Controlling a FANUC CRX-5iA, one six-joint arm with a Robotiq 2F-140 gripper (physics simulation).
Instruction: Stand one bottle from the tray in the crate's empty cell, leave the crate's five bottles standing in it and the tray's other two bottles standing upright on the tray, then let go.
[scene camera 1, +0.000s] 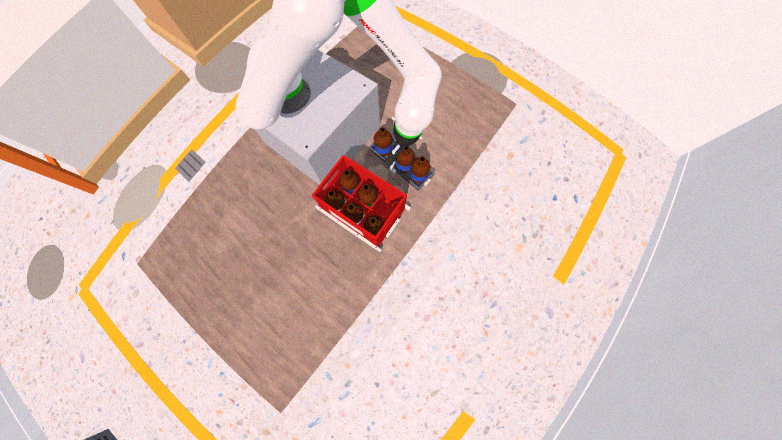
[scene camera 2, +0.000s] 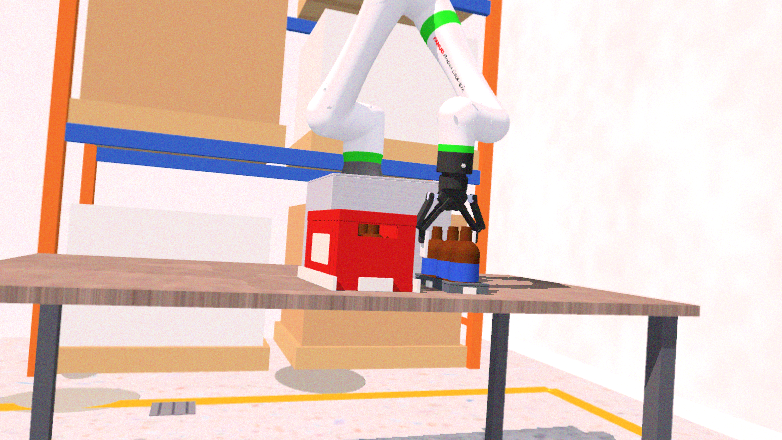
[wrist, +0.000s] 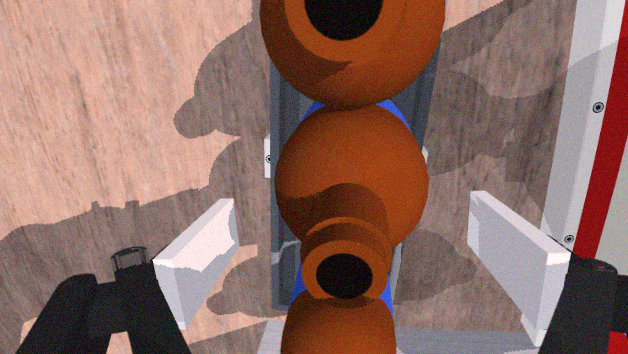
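Seen in the pictures: gripper, between the fingertips: (scene camera 1: 399, 153) (scene camera 2: 447, 256); arm's base, origin of its link: (scene camera 1: 290, 95).
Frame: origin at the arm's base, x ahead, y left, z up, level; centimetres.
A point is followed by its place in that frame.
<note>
Three brown bottles with blue bands stand upright on the dark tray (scene camera 1: 418, 184) (scene camera 2: 483, 287) {z -27.6, x 53.5, y 17.6 cm} (wrist: 280, 110) {z -27.0, x 43.6, y 19.1 cm}: one nearest the robot base (scene camera 1: 383, 140), a middle one (scene camera 1: 405, 158) {z -17.4, x 43.0, y 12.3 cm} (wrist: 350, 155) {z -17.3, x 43.9, y 14.2 cm} and an outer one (scene camera 1: 420, 168) {z -17.1, x 49.9, y 12.6 cm}. The red crate (scene camera 1: 394, 221) {z -24.5, x 54.0, y -7.8 cm} (scene camera 2: 371, 262) {z -23.0, x 54.2, y -10.8 cm} (wrist: 606, 150) {z -25.7, x 41.8, y -1.5 cm} stands beside the tray. Several bottles (scene camera 1: 349, 180) {z -16.6, x 32.8, y -7.7 cm} (scene camera 2: 367, 230) {z -15.8, x 40.6, y -8.4 cm} stand in it; its empty cell (scene camera 1: 390, 200) {z -26.9, x 47.2, y -1.7 cm} is at the tray side. My gripper (scene camera 2: 449, 236) (wrist: 349, 221) {z -21.2, x 38.8, y 14.2 cm} is open and empty. Its fingers hang either side of the tray's bottle row at neck height, partly hidden by the arm in scene camera 1.
The crate's wall stands close to one finger in the wrist view. The grey robot pedestal (scene camera 1: 339, 109) {z 0.0, x 18.5, y 6.1 cm} (scene camera 2: 377, 191) {z -4.4, x 22.5, y -1.1 cm} is behind the crate and tray. All stand on the wooden table (scene camera 1: 235, 262) {z -29.2, x 13.8, y -61.0 cm} (scene camera 2: 164, 284) {z -29.2, x 55.9, y -52.9 cm}. A rack with an orange post (scene camera 2: 51, 218) holds large boxes behind.
</note>
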